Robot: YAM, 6 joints.
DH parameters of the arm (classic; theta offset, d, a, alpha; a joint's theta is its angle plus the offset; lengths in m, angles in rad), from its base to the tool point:
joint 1: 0 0.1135 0.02 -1.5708
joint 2: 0 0 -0.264 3.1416
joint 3: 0.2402 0 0.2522 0
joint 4: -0.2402 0 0.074 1.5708
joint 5: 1.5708 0 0 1.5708
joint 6: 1.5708 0.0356 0 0
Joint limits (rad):
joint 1: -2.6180..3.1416
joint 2: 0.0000..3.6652
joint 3: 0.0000..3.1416
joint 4: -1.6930..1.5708
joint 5: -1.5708..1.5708
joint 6: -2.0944..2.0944
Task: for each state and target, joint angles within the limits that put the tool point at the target. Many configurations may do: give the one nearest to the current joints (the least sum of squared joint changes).
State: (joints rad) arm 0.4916 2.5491 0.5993 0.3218 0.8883 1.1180
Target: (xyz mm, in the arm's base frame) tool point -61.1 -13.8 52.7
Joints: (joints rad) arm -0.0871 3.0515 0.0000 -0.0636 0.5651 1.1180
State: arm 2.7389 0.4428 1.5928 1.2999 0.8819 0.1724
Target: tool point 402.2 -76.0 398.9
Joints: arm 2.8870 0.1087 1.7236 1.3737 0.8930 0.1724
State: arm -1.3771 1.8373 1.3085 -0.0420 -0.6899 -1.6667
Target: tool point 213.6 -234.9 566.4
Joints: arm -0.9034 1.5625 1.9124 0.1482 -0.6798 -1.6667
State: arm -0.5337 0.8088 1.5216 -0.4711 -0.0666 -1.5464
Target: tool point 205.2 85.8 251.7
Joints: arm 0.3645 1.1247 0.8367 -0.6512 -0.1983 -1.5464
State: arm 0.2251 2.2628 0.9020 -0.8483 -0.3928 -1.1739
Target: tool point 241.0 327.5 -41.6
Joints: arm 0.9006 2.5785 1.4875 -0.5098 -0.4217 -1.1739
